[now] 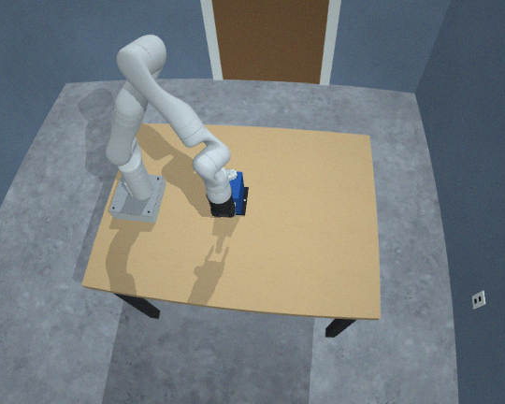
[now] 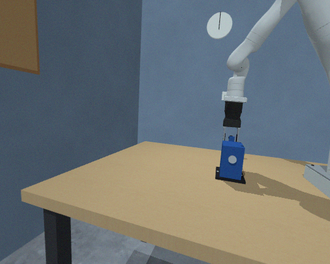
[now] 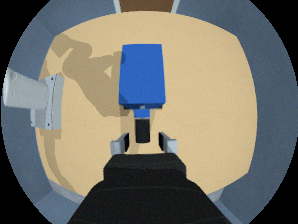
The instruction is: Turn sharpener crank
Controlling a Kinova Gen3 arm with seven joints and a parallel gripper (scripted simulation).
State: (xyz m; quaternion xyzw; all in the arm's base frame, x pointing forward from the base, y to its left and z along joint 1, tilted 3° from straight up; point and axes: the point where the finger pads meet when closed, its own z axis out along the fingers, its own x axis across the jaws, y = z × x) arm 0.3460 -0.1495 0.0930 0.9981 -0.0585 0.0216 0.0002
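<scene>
My hand is 2 cm to the right of the dark crank handle.
</scene>
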